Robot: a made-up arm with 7 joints. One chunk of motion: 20 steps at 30 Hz.
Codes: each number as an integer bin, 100 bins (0 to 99) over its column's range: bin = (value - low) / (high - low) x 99, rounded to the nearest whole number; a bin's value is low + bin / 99 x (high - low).
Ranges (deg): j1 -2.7..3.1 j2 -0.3..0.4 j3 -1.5..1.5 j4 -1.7..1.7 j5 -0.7..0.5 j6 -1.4..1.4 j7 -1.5..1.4
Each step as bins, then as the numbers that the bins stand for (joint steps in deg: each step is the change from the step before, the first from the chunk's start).
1 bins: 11 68 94 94 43 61 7
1 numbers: -2.056 0.181 1.348 1.528 -0.179 0.325 -1.295
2 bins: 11 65 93 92 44 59 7
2 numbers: -2.056 0.160 1.318 1.460 -0.167 0.269 -1.295
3 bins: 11 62 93 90 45 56 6
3 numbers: -2.056 0.138 1.318 1.391 -0.155 0.184 -1.324
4 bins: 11 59 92 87 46 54 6
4 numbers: -2.056 0.117 1.288 1.288 -0.142 0.127 -1.324
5 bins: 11 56 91 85 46 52 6
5 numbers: -2.056 0.096 1.258 1.219 -0.142 0.071 -1.324
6 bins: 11 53 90 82 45 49 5
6 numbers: -2.056 0.075 1.227 1.116 -0.155 -0.014 -1.354
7 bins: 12 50 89 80 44 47 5
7 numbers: -1.997 0.054 1.197 1.047 -0.167 -0.071 -1.354
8 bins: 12 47 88 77 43 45 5
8 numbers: -1.997 0.032 1.167 0.944 -0.179 -0.127 -1.354
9 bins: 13 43 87 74 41 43 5
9 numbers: -1.938 0.004 1.136 0.841 -0.203 -0.184 -1.354
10 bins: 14 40 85 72 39 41 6
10 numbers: -1.880 -0.017 1.076 0.773 -0.227 -0.240 -1.324
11 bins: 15 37 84 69 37 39 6
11 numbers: -1.821 -0.038 1.045 0.670 -0.252 -0.297 -1.324
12 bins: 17 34 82 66 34 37 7
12 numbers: -1.704 -0.060 0.985 0.567 -0.288 -0.354 -1.295
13 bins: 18 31 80 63 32 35 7
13 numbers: -1.645 -0.081 0.924 0.464 -0.312 -0.410 -1.295
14 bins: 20 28 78 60 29 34 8
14 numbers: -1.528 -0.102 0.864 0.361 -0.348 -0.438 -1.266
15 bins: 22 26 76 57 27 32 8
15 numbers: -1.411 -0.116 0.803 0.258 -0.373 -0.495 -1.266
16 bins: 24 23 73 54 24 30 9
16 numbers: -1.294 -0.137 0.712 0.155 -0.409 -0.552 -1.236
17 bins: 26 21 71 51 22 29 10
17 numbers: -1.177 -0.152 0.652 0.052 -0.433 -0.580 -1.207
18 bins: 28 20 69 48 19 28 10
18 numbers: -1.060 -0.159 0.591 -0.052 -0.470 -0.608 -1.207
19 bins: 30 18 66 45 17 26 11
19 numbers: -0.942 -0.173 0.500 -0.155 -0.494 -0.665 -1.178
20 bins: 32 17 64 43 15 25 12
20 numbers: -0.825 -0.180 0.439 -0.223 -0.518 -0.693 -1.148
